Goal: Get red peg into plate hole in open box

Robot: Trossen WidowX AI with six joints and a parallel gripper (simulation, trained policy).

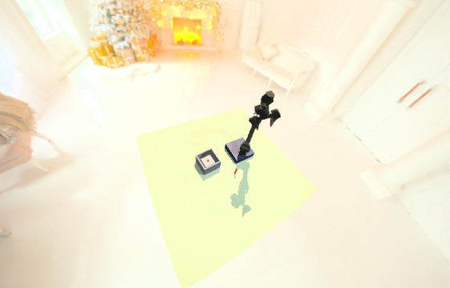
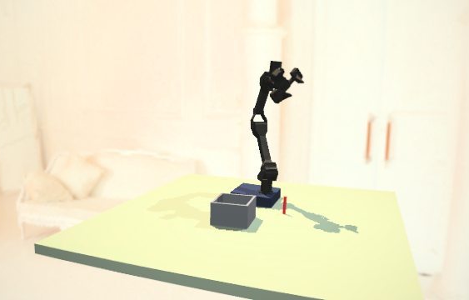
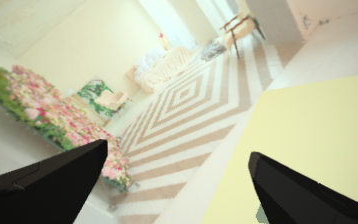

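Right now the red peg is 40 mm ahead of my gripper tip, 40 mm to the right of it and 530 mm below it. Also, from my gripper tip: plate (190 mm ahead, 240 mm to the right, 520 mm below); then grey box (190 mm ahead, 240 mm to the right, 540 mm below).
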